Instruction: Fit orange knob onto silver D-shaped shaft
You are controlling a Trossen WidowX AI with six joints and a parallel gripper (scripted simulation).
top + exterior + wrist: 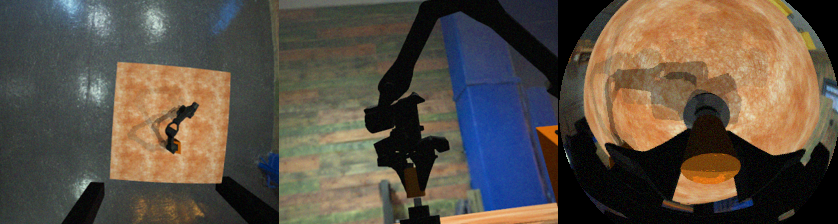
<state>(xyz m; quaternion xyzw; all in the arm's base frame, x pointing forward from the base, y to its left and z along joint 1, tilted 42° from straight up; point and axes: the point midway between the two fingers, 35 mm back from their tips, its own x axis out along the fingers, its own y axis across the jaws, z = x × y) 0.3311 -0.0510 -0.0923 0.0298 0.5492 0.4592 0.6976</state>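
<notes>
My gripper tip is 30 mm below the orange knob. From my gripper tip the other things lie so: dark round pedestal: 40 mm below.
</notes>
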